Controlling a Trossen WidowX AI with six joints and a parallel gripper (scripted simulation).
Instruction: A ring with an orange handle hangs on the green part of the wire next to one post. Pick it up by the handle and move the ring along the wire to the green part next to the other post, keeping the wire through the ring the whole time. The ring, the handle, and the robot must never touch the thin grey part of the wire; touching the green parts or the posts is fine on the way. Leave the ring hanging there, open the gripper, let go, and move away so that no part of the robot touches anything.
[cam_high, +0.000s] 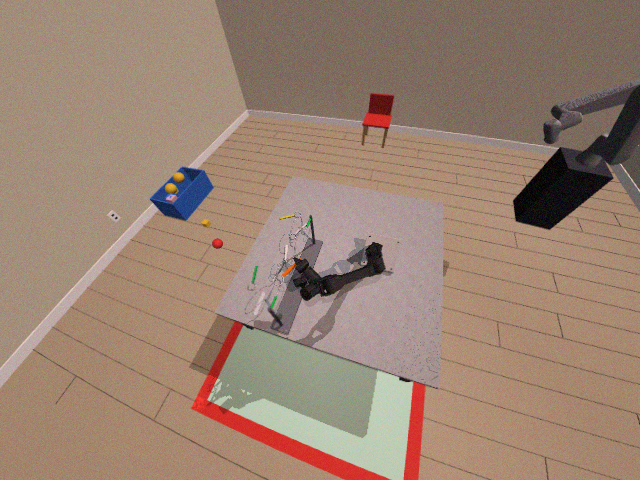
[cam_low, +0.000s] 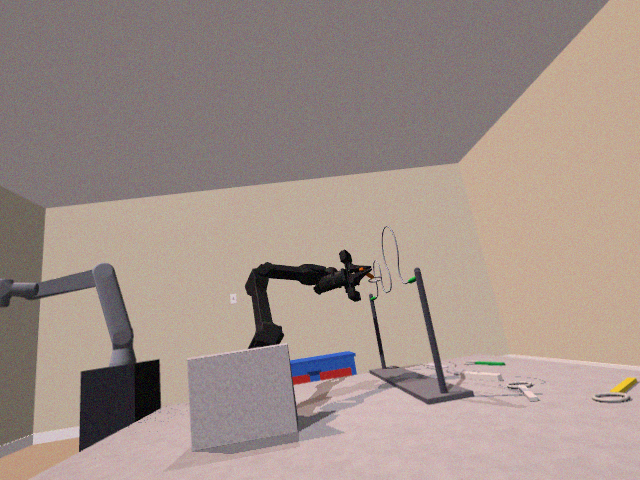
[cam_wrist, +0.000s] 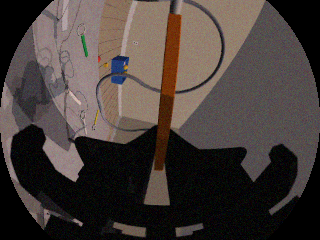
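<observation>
My gripper tip is now 80 mm to the right of the orange-handled ring, 20 mm above it and 10 mm short of it.
</observation>
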